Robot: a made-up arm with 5 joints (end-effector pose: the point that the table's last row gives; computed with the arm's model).
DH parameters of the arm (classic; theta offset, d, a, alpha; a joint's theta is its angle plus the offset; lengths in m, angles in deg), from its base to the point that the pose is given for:
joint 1: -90 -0.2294 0.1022 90
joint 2: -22.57 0 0.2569 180
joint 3: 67.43 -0.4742 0.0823 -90
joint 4: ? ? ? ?
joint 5: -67.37 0 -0.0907 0
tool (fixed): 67.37 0.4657 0 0
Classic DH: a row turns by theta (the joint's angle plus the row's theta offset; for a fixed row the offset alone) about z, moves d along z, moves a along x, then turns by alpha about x.
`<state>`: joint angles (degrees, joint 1 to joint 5).
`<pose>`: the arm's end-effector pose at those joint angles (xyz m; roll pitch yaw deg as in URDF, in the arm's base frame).
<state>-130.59 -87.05 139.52 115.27 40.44</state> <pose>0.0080 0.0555 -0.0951 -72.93 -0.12 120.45</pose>
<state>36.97 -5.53 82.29 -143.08 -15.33</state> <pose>-0.6884 -0.4134 -0.5809 91.80 14.01 -105.65</pose>
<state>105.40 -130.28 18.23 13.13 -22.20</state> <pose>-0.0378 -0.3252 -0.7620 146.16 1.03 131.00</pose>
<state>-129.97 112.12 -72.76 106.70 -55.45</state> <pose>0.1555 -0.0499 0.3346 71.06 -28.11 -29.32</pose>
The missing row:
joint 4: -90 -0.3046 0.0674 90
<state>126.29 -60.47 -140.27 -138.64 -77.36</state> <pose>0.9375 -0.4134 -0.2961 -142.72 -80.38 -43.20</pose>
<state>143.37 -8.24 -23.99 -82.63 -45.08</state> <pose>1.0473 -0.1382 -0.2254 75.70 -60.02 63.81</pose>
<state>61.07 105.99 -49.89 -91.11 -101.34</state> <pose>-0.5933 -0.7494 0.0837 -88.76 -35.46 150.80</pose>
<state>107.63 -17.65 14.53 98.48 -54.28</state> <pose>0.3427 0.0768 -0.7404 -108.70 67.09 4.85</pose>
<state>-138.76 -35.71 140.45 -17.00 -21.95</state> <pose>0.3787 0.3977 -0.8438 -177.18 17.19 -116.96</pose>
